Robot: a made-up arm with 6 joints.
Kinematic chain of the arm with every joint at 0, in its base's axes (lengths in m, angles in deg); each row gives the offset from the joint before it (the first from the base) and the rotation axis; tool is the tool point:
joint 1: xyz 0 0 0.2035 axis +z
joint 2: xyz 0 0 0 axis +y
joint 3: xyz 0 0 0.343 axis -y
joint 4: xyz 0 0 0 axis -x
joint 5: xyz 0.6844 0 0 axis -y
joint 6: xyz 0 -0.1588 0 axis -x
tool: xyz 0 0 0
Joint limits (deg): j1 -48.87..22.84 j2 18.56..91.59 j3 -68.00..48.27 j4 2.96..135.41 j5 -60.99..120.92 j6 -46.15..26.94
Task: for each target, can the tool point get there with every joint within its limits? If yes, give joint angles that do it. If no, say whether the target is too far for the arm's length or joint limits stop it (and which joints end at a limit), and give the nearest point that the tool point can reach.
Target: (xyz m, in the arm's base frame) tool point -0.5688 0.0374 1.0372
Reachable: no: joint limits stop it (at a limit: joint 1, joint 2, joint 3) | nearest point 0.3580 -0.5312 0.9871 | short by 1.088 m
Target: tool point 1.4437 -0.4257 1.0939
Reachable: no: too far | nearest point 0.8395 -0.2475 0.7213 | short by 0.732 m
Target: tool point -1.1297 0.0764 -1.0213
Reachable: no: too far | nearest point -0.2024 -0.0093 -0.3045 | short by 1.175 m
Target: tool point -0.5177 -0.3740 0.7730
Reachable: no: joint limits stop it (at a limit: joint 2, joint 3, joint 4) | nearest point -0.2720 -0.1965 -0.0524 | short by 0.879 m
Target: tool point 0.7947 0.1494 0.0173
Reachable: yes | joints 11.35 46.27 -3.82 86.41 50.32 -36.06
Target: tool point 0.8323 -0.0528 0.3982
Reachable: yes | joints 2.34 24.50 3.80 56.91 -24.91 -14.43
